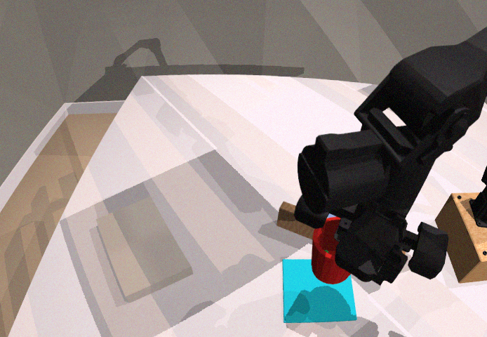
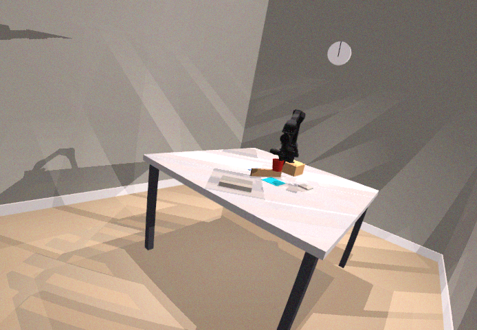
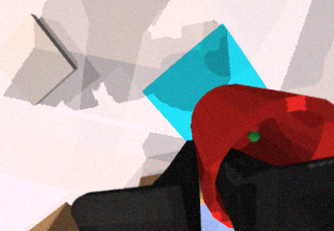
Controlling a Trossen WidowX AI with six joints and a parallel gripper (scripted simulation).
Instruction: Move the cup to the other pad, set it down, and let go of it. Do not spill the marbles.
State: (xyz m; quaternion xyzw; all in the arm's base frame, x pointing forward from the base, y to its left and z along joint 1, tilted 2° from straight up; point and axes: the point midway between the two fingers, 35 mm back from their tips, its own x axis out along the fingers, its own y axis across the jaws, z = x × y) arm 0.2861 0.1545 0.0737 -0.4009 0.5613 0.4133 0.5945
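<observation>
The red marble is 40 mm ahead of my gripper tip, 20 mm to the right of it and 20 mm below it. Round my gripper tip: green marble: 40 mm ahead, 30 mm to the right, 20 mm below; then red cup: 30 mm ahead, 10 mm to the right; then cyan pad: 120 mm below, 30 mm ahead, 10 mm to the right.
</observation>
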